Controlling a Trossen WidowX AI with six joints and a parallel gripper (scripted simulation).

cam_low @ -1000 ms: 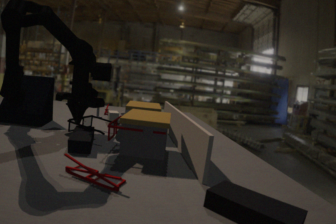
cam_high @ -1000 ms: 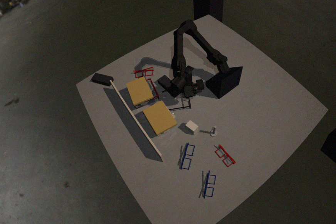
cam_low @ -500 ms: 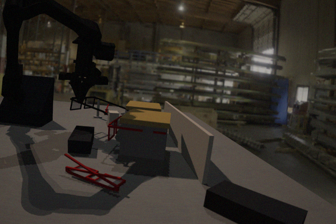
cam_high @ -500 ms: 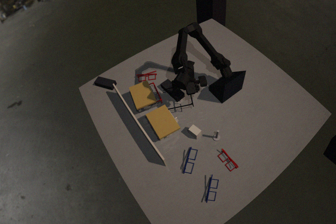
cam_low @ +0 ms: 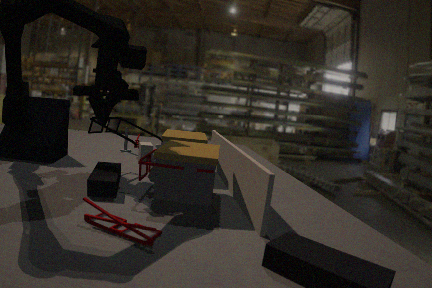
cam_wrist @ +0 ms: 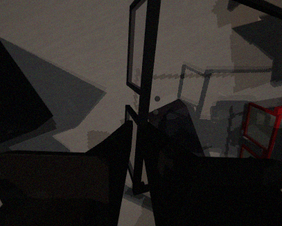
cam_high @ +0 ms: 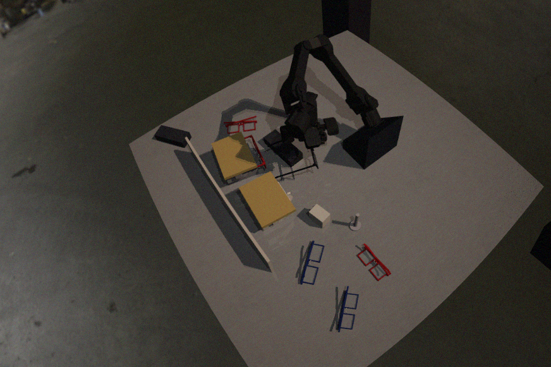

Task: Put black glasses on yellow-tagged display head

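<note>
My gripper tip is 130 mm short of the white block, 180 mm to the right of it and 100 mm above it. Also, from my gripper tip: grey post stand (60 mm ahead, 290 mm to the left, 100 mm below); then display head (210 mm ahead, 50 mm to the left, 60 mm below); then white board (330 mm ahead, 80 mm to the right, 70 mm below).
</note>
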